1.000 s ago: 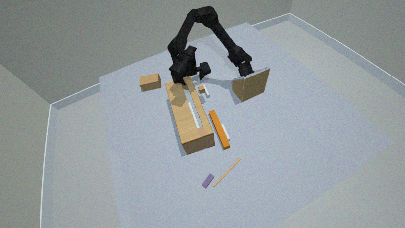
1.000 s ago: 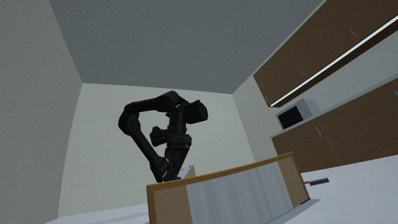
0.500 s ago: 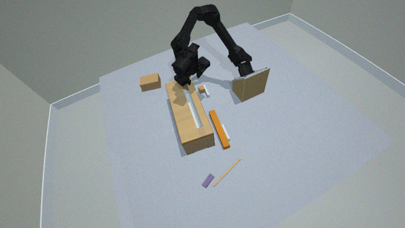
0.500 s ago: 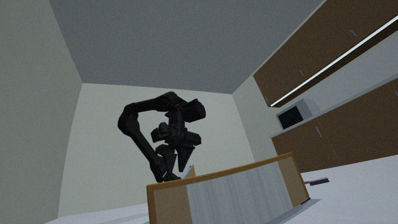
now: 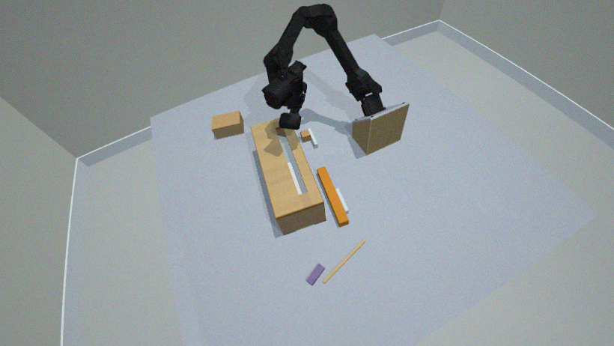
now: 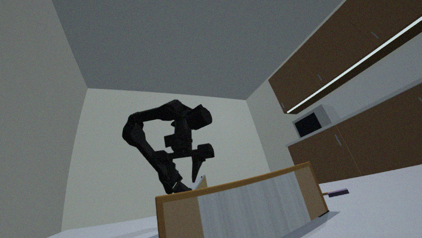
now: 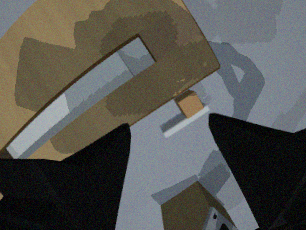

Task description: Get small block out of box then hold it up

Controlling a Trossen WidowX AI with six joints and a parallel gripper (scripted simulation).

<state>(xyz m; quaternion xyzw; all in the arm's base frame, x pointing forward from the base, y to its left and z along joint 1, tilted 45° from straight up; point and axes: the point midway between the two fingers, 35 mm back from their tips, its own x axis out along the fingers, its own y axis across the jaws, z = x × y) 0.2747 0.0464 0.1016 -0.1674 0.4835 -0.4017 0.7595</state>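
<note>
The small brown block lies 140 mm below my gripper tip, 40 mm to the right of it and 40 mm behind it. Round my gripper tip: purple block (470 mm to the left, 150 mm below, 100 mm ahead); then small tan box (250 mm ahead, 230 mm to the right, 120 mm below).
</note>
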